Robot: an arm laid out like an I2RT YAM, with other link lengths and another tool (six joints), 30 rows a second.
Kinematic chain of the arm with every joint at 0, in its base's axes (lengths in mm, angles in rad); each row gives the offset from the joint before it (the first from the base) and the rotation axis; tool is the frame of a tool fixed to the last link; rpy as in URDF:
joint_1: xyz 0 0 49.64 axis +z
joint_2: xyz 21 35.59 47.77 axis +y
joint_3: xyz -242.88 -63.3 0 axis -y
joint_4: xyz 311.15 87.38 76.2 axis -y
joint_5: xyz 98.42 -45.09 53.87 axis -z
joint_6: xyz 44.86 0 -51.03 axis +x
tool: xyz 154 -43 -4 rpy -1.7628 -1.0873 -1.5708
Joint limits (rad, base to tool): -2.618..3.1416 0..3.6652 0..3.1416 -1.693..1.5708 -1.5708..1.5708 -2.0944..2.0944
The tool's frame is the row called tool.
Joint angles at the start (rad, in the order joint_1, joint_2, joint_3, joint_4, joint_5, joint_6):
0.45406 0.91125 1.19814 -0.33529 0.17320 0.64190
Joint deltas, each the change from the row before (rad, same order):
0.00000 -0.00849 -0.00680 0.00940 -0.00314 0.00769
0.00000 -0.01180 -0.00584 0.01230 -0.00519 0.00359
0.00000 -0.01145 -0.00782 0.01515 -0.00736 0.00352
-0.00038 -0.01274 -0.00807 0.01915 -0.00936 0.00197
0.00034 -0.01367 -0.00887 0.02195 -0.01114 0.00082
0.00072 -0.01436 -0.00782 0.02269 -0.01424 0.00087
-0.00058 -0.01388 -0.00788 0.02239 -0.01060 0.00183
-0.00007 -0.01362 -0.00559 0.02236 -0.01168 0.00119
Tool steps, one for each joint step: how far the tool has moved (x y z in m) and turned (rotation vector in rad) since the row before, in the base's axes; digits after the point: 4 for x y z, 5 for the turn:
-0.0015 0.0002 0.0021 0.01236 -0.00777 0.00281
-0.0025 0.0000 0.0050 0.01158 -0.01533 0.00509
-0.0022 0.0006 0.0046 0.01167 -0.01583 0.00733
-0.0026 0.0006 0.0062 0.01223 -0.02087 0.00900
-0.0030 0.0011 0.0069 0.01214 -0.02397 0.01150
-0.0037 0.0016 0.0081 0.01282 -0.02639 0.01499
-0.0035 0.0004 0.0077 0.01329 -0.02534 0.01014
-0.0041 0.0005 0.0089 0.01315 -0.02754 0.01167

